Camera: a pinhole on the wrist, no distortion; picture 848 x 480 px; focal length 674.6 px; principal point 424.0 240.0 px. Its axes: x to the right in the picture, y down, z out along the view. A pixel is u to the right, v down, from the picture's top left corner.
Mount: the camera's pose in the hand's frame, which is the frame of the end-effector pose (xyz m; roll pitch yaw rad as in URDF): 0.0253 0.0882 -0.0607 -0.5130 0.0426 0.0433
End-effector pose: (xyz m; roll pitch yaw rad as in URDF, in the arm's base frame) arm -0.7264 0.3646 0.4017 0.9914 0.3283 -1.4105
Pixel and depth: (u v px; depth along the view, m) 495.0 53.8 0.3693
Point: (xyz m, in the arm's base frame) -0.8548 0.1658 0.6823
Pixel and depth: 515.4 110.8 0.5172
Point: -0.9056 0.0821 0.7976
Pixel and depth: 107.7 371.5 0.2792
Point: -0.7148 0.3645 0.7305
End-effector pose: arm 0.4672 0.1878 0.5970 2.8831 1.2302 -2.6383
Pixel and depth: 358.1 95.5 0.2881
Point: 0.4966 0.4618 0.5353
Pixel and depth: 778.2 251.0 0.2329
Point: 0.3710 0.4075 0.4293
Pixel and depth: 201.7 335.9 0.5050
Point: 0.4786 0.7289 0.6463
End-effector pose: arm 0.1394 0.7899 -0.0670 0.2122 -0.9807 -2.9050
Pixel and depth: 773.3 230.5 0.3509
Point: 0.3073 0.6164 0.2708
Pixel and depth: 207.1 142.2 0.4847
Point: 0.6046 0.7290 0.0837
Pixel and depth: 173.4 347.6 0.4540
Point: 0.5884 0.5952 0.0262
